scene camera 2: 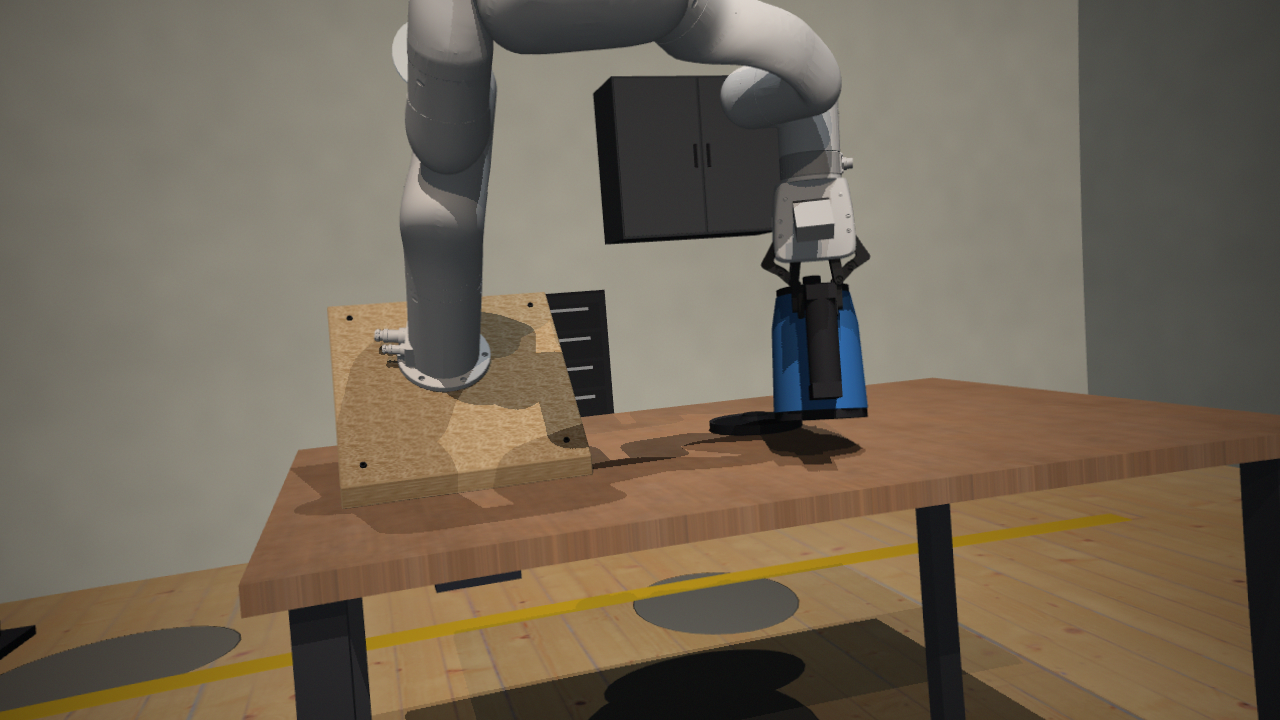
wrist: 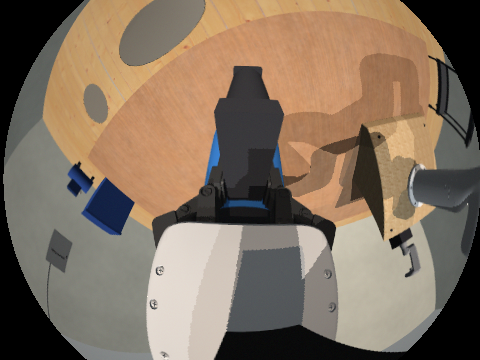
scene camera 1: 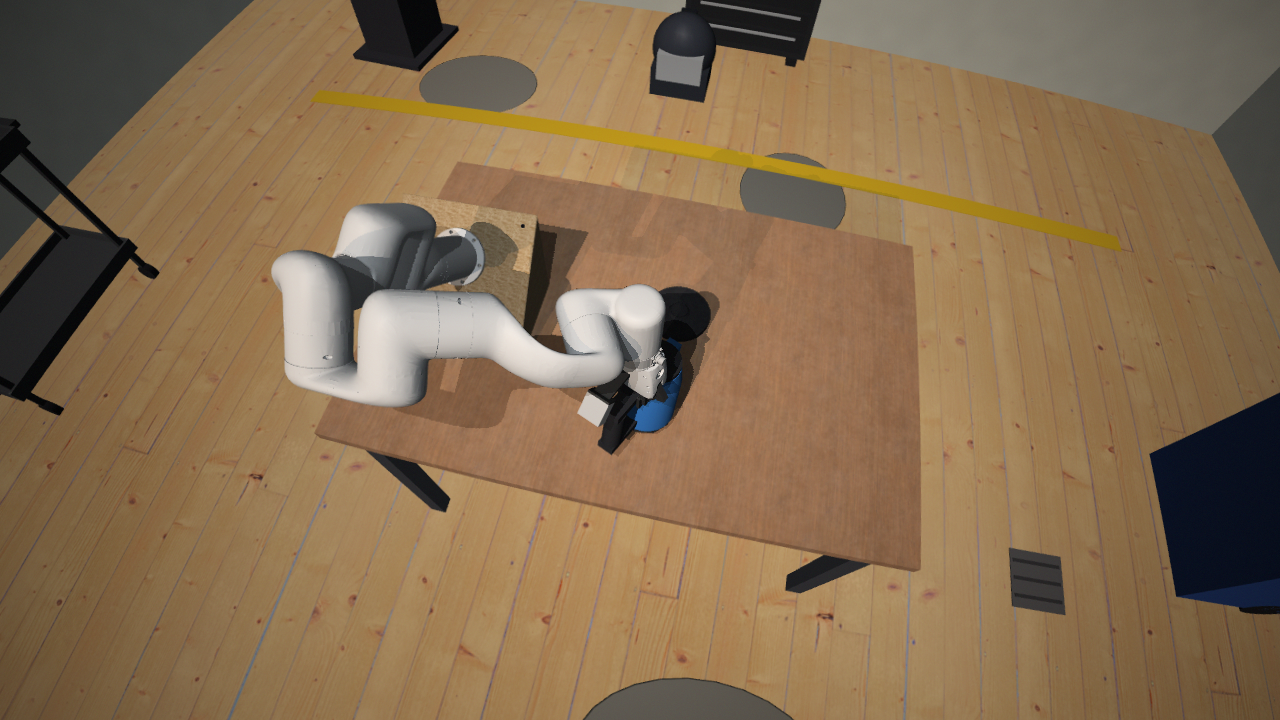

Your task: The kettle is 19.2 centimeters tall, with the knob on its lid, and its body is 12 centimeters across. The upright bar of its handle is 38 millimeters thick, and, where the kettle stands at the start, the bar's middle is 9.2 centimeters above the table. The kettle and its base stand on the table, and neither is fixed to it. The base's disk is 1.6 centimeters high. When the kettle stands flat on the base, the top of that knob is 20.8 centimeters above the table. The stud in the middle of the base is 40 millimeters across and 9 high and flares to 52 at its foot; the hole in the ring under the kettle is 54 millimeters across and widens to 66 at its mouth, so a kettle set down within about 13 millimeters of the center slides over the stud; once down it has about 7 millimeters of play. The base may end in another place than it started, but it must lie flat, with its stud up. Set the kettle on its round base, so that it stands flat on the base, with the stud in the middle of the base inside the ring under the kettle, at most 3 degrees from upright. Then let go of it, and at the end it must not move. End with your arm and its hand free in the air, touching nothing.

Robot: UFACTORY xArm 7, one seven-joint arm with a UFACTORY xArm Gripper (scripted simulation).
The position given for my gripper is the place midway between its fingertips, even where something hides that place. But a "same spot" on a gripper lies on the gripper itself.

Labels:
My gripper shows in scene camera 2, in the wrist view and in scene camera 1 (633, 396). A blue kettle shows in scene camera 2 (818, 374), in the wrist view and in scene camera 1. One and the same spot on my gripper: (scene camera 2: 792, 279) is (wrist: 285, 197). The same spot on the blue kettle: (wrist: 248, 123) is (scene camera 1: 612, 412).

